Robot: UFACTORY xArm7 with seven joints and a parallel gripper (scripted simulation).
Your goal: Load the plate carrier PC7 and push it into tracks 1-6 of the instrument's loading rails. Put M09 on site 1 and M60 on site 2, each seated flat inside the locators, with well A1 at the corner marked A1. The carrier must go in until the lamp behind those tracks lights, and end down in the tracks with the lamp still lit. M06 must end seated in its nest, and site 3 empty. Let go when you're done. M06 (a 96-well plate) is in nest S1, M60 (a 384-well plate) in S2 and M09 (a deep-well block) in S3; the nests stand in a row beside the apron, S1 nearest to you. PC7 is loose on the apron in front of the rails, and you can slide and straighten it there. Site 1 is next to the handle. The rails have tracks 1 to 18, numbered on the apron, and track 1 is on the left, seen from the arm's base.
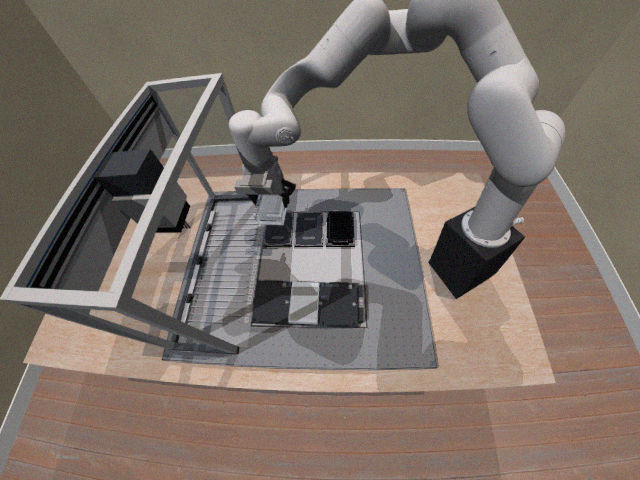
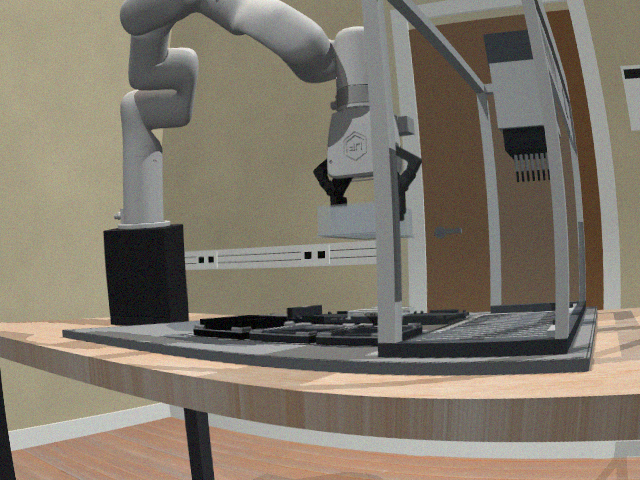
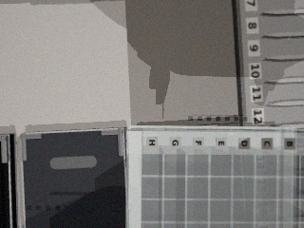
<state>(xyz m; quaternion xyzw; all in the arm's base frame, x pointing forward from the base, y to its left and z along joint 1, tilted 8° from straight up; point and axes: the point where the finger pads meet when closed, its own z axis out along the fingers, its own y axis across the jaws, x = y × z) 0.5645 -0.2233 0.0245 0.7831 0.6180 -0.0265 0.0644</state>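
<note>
Now: the dark carrier PC7 60 mm behind my hand, 280 mm to the left of it and 160 mm below it. From my hand the other things lie so: nest S2 (100 mm behind, 10 mm to the left, 170 mm below); then deep-well block M09 (10 mm below); then frame post (70 mm ahead, 170 mm to the right, 80 mm above).
</note>
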